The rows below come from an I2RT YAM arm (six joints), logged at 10 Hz.
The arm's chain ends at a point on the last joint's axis. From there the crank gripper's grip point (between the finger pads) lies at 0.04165 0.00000 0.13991 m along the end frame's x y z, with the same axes.
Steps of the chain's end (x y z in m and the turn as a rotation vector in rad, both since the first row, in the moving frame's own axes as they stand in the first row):
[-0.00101 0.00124 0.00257 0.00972 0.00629 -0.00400]
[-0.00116 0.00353 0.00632 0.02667 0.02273 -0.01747]
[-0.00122 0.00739 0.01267 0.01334 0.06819 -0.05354]
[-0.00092 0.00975 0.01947 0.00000 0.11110 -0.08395]
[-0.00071 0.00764 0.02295 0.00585 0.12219 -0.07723]
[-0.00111 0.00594 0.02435 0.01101 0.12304 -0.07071]
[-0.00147 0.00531 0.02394 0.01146 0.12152 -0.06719]
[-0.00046 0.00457 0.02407 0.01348 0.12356 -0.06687]
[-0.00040 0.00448 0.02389 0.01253 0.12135 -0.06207]
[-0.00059 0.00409 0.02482 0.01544 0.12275 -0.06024]
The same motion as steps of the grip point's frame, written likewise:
[-0.00013 -0.00029 0.00230 0.00972 0.00629 -0.00400]
[0.00197 -0.00094 0.00528 0.02667 0.02273 -0.01747]
[0.00810 0.00306 0.00948 0.01334 0.06819 -0.05354]
[0.01417 0.00561 0.01400 0.00000 0.11110 -0.08395]
[0.01586 0.00297 0.01682 0.00585 0.12219 -0.07723]
[0.01557 0.00089 0.01816 0.01101 0.12304 -0.07071]
[0.01502 0.00038 0.01784 0.01146 0.12152 -0.06719]
[0.01630 -0.00063 0.01784 0.01348 0.12356 -0.06687]
[0.01608 -0.00034 0.01780 0.01253 0.12135 -0.06207]
[0.01608 -0.00104 0.01864 0.01544 0.12275 -0.06024]

